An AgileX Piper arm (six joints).
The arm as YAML. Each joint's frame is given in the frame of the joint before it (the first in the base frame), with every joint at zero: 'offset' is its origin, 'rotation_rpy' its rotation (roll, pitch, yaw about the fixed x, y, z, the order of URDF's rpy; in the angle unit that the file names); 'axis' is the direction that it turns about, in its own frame. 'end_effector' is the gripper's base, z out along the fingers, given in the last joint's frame.
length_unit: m
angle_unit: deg
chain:
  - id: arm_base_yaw
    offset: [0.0, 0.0, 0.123]
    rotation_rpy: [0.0, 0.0, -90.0]
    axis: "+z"
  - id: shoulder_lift
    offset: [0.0, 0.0, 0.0]
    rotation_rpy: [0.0, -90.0, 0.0]
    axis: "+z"
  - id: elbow
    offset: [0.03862, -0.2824, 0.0]
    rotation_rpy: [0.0, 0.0, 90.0]
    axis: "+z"
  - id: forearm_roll
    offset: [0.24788, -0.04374, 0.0]
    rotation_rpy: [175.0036, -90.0, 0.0]
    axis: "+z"
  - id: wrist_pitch
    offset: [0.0, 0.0, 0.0]
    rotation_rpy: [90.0, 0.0, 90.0]
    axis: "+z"
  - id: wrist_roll
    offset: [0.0, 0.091, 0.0]
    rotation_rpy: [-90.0, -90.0, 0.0]
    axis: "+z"
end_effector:
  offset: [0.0, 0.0, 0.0]
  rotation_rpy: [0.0, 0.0, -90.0]
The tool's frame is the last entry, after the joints.
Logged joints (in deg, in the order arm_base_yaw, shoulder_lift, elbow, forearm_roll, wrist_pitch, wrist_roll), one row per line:
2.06, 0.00, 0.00, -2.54, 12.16, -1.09
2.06, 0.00, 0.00, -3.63, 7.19, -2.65
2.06, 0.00, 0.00, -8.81, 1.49, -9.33
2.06, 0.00, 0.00, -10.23, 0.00, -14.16
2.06, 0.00, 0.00, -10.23, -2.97, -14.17
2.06, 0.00, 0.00, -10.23, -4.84, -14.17
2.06, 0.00, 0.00, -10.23, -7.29, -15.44
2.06, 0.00, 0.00, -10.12, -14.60, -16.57
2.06, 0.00, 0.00, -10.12, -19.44, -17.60
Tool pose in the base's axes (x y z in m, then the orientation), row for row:
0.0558, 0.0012, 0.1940, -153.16, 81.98, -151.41
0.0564, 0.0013, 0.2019, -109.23, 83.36, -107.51
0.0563, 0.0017, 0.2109, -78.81, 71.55, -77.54
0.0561, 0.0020, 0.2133, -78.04, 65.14, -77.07
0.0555, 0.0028, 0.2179, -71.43, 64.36, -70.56
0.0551, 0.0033, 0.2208, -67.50, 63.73, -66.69
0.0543, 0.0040, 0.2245, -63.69, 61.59, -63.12
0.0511, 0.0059, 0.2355, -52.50, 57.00, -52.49
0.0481, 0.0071, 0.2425, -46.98, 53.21, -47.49
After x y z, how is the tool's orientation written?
As angles about the fixed x, y, z axes (roll, pitch, yaw), in degrees.
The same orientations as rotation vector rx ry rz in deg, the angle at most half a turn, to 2 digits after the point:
-4.38, 97.06, -1.58
-6.33, 91.99, -3.62
-15.02, 85.41, -13.07
-19.54, 83.19, -18.06
-19.30, 80.22, -17.98
-19.13, 78.35, -17.92
-19.76, 75.73, -18.91
-19.59, 68.29, -19.57
-19.60, 63.32, -20.33

